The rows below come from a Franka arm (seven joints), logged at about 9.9 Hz.
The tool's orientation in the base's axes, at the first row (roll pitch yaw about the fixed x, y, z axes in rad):
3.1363 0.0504 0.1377
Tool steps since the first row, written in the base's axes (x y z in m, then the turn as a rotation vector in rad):
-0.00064 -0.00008 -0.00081 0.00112 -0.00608 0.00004
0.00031 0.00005 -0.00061 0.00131 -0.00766 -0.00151
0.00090 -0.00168 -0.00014 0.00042 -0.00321 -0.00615
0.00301 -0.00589 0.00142 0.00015 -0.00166 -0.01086
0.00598 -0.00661 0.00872 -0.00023 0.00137 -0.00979
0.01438 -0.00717 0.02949 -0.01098 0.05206 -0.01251
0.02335 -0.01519 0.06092 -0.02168 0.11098 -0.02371
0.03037 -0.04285 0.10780 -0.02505 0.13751 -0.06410
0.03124 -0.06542 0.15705 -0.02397 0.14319 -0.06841
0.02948 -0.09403 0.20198 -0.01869 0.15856 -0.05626
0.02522 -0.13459 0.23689 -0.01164 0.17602 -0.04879
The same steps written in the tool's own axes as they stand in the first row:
-0.00060 -0.00001 0.00084 0.00027 0.00618 -0.00002
0.00034 -0.00001 0.00059 0.00032 0.00776 0.00154
0.00067 0.00179 0.00012 0.00029 0.00320 0.00616
0.00210 0.00626 -0.00149 0.00047 0.00161 0.01086
0.00457 0.00742 -0.00892 0.00045 -0.00144 0.00977
0.01176 0.00924 -0.03007 -0.00310 -0.05314 0.01240
0.01795 0.01858 -0.06181 -0.00504 -0.11303 0.02340
0.01874 0.04719 -0.10863 -0.00270 -0.13999 0.06358
0.01402 0.06992 -0.15759 -0.00064 -0.14549 0.06776
0.00610 0.09826 -0.20203 0.00608 -0.15992 0.05518
-0.00544 0.13803 -0.23619 0.01507 -0.17620 0.04716

